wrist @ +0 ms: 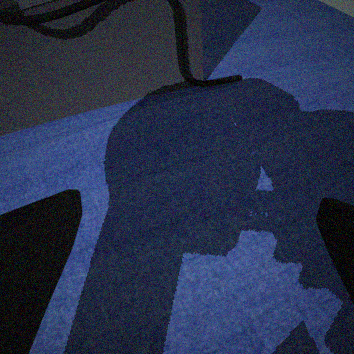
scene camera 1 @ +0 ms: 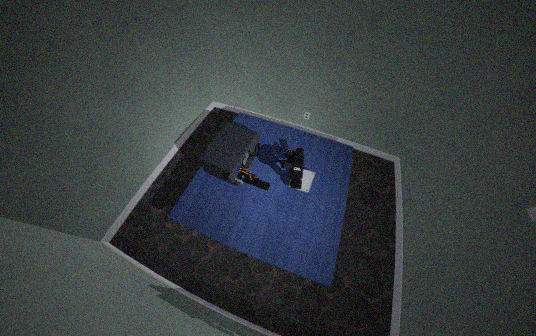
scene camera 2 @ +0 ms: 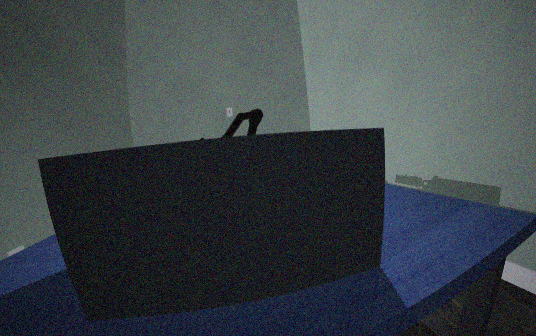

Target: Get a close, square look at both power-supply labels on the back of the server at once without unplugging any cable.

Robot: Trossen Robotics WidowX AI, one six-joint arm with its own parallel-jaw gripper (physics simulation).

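Places are measured from the arm's base along level axes (x left, y down, z back), in millimetres.
Pixels of known places: gripper, fingertip midpoint: (wrist: 203, 206) (scene camera 1: 280, 157).
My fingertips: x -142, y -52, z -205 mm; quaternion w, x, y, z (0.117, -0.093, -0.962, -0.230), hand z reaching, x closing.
Note:
Ahead of a thing's pixels: the offset from my fingertips to its top centre. "*": to the spot under its first point. Level surfaces: height alone.
The server (scene camera 1: 229, 150) (scene camera 2: 215, 225) (wrist: 75, 80) is a big dark box on the blue table @(dy +105 mm) (scene camera 1: 280, 225) (scene camera 2: 440, 230) (wrist: 310, 60). In the wrist view part of its cabled face shows at the upper left, cut off by the frame. Black cables @(* dx -54, dy +33, dz -228 mm) (wrist: 181, 35) run there, and one bends down near the table and ends to the right. The power-supply labels cannot be made out in any view. My gripper (wrist: 203, 206) is open, with wide-apart black fingers and table and shadow between them, in front of the server and apart from it. The server hides most of my arm (scene camera 2: 256, 120) in scene camera 2.
My arm's base stands on a white plate (scene camera 1: 308, 181). A black bar-like thing @(* dx +326, dy -50, dz -47 mm) (scene camera 1: 259, 183) lies near the server's corner, with orange-yellow cables (scene camera 1: 244, 173) beside it. A wall outlet (scene camera 1: 307, 115) (scene camera 2: 229, 112) shows behind the table. The arm's shadow covers much of the wrist view.

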